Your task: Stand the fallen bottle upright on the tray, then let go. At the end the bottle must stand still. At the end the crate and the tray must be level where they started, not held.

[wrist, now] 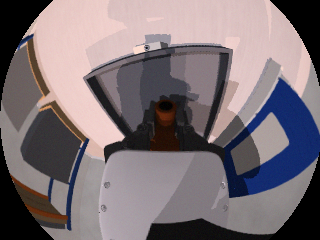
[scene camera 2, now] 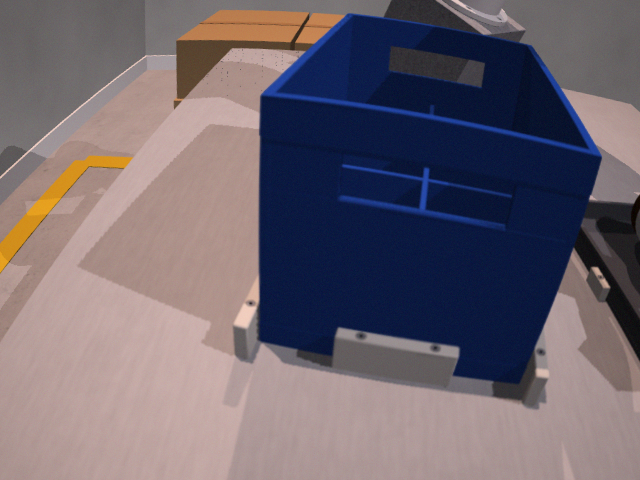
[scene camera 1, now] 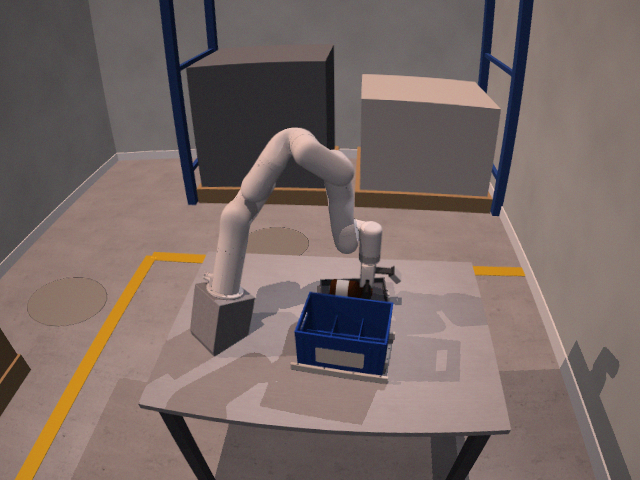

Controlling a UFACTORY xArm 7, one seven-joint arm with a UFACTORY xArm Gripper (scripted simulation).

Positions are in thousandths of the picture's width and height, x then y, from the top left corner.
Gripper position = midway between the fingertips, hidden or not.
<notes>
I see my gripper (wrist: 517,452), a blue crate (scene camera 2: 670,559), a brown bottle (wrist: 517,460) and a tray (wrist: 620,327).
The blue crate is seen too in scene camera 1 (scene camera 1: 496,716).
</notes>
